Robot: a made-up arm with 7 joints. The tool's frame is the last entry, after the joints.
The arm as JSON. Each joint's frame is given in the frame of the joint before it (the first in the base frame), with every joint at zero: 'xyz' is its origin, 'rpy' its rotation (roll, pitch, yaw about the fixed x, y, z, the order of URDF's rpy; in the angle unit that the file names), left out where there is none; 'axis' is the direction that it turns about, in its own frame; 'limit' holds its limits. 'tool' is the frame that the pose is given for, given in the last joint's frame.
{
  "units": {
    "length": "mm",
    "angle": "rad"
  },
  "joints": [
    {
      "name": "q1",
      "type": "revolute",
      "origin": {
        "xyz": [
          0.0,
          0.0,
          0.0
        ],
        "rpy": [
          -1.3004,
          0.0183,
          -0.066
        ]
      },
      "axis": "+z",
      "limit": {
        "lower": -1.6,
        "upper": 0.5
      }
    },
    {
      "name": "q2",
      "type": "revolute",
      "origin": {
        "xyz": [
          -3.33,
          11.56,
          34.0
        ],
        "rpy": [
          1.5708,
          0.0,
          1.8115
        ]
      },
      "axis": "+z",
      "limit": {
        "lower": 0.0,
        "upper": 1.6
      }
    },
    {
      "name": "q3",
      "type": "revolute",
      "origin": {
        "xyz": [
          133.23,
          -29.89,
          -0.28
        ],
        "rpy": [
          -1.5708,
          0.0,
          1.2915
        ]
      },
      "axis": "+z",
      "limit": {
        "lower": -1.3,
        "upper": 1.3
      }
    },
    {
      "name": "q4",
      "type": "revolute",
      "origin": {
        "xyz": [
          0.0,
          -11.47,
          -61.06
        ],
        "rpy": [
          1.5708,
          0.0,
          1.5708
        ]
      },
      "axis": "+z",
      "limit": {
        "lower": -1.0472,
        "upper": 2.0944
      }
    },
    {
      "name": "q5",
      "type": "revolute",
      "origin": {
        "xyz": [
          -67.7,
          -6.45,
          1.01
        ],
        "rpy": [
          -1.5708,
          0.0,
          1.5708
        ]
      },
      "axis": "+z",
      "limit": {
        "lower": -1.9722,
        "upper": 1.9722
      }
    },
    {
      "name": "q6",
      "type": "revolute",
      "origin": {
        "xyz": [
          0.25,
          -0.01,
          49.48
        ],
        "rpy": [
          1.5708,
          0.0,
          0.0
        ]
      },
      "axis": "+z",
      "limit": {
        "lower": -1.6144,
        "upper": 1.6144
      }
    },
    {
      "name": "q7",
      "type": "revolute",
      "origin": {
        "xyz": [
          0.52,
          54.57,
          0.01
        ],
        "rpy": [
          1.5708,
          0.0,
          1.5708
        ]
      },
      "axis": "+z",
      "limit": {
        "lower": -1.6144,
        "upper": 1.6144
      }
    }
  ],
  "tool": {
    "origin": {
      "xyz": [
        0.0,
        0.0,
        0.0
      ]
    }
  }
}
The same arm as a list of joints. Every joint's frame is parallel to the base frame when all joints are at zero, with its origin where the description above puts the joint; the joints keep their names.
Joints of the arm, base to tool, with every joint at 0 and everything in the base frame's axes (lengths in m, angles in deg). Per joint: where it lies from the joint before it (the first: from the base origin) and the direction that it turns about. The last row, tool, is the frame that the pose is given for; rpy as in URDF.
q1: axis 0.068403 0.961235 0.26711 offset 0 0 0
q2: axis 0.968889 -0.0002 -0.247497 offset -0.001 0.036 -0.002
q3: axis 0.247497 0 0.968889 offset -0.034 0.008 -0.132
q4: axis 0.0002 1 0 offset -0.004 0 -0.062
q5: axis 0.968889 -0.0002 -0.247497 offset 0.064 0.001 -0.023
q6: axis 0.0002 1 0 offset 0.048 0 -0.012
q7: axis 0.247497 0 0.968889 offset 0.053 0 -0.013
tool: offset 0 0 0 rpy 0 14.33 -0.01
Joint limits (deg, base to tool): -91.67..28.65 0..91.67 -74.48..74.48 -60..120 -113..113 -92.5..92.5 -92.5..92.5

